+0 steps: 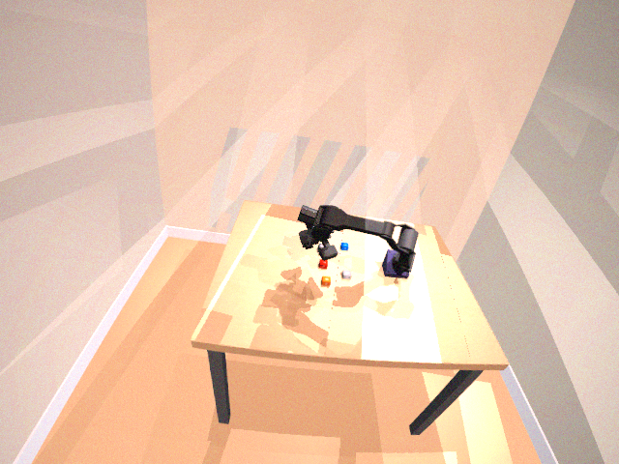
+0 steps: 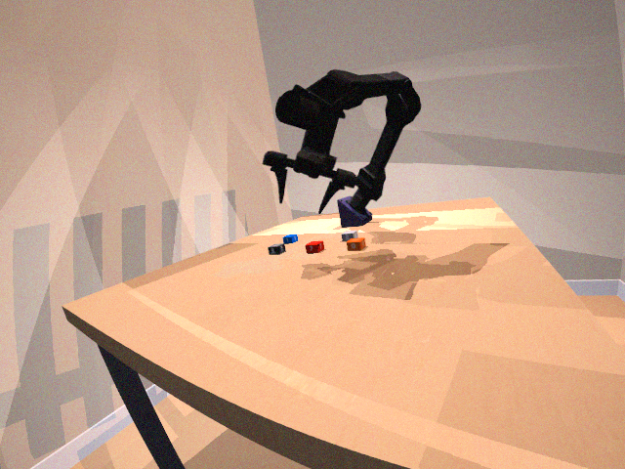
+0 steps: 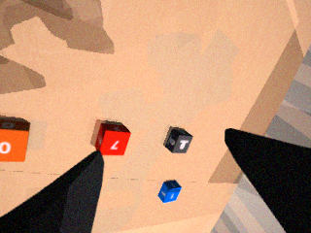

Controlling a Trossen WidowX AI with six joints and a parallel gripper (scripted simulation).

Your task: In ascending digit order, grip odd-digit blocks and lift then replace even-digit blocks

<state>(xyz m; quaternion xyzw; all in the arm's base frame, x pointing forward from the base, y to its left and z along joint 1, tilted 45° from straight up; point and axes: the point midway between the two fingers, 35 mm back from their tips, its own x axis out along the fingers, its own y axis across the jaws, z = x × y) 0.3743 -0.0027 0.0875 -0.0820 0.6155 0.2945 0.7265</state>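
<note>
The orange block lies 6 cm behind my gripper tip, 9 cm to the left of it and 10 cm below it. Round my gripper tip: red block 5 cm behind, 2 cm to the right, 10 cm below; dark block 4 cm behind, 13 cm to the right, 10 cm below; grey block 15 cm behind, 3 cm to the left, 10 cm below.
</note>
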